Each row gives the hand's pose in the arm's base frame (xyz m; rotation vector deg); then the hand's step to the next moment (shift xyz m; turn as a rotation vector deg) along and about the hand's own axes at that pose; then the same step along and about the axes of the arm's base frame.
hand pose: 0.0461 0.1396 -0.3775 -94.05 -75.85 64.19
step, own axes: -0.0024 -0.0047 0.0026 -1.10 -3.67 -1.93
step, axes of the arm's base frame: -0.0042 -0.0014 0.0038 0.47 -0.39 4.25
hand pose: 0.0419 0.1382 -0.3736 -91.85 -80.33 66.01
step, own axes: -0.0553 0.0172 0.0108 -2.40 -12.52 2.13
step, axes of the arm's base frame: -0.0048 -0.0578 -0.0103 -6.51 -0.40 11.16
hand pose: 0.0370 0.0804 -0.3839 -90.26 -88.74 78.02
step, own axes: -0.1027 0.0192 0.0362 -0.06 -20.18 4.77
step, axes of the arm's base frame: -0.0074 -0.1103 -0.0008 -12.34 2.59 16.46
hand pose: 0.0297 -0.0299 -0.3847 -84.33 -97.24 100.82
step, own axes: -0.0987 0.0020 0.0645 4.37 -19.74 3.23
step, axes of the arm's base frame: -0.0070 -0.1140 0.0293 -12.87 6.79 14.40
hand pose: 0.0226 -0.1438 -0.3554 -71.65 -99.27 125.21
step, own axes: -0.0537 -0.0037 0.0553 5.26 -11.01 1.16
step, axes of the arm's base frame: -0.0009 -0.0696 0.0332 -8.64 5.76 6.50
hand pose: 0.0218 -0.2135 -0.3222 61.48 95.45 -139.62
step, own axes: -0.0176 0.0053 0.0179 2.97 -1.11 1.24
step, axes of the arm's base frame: 0.0059 -0.0234 0.0086 -3.34 0.54 -0.41
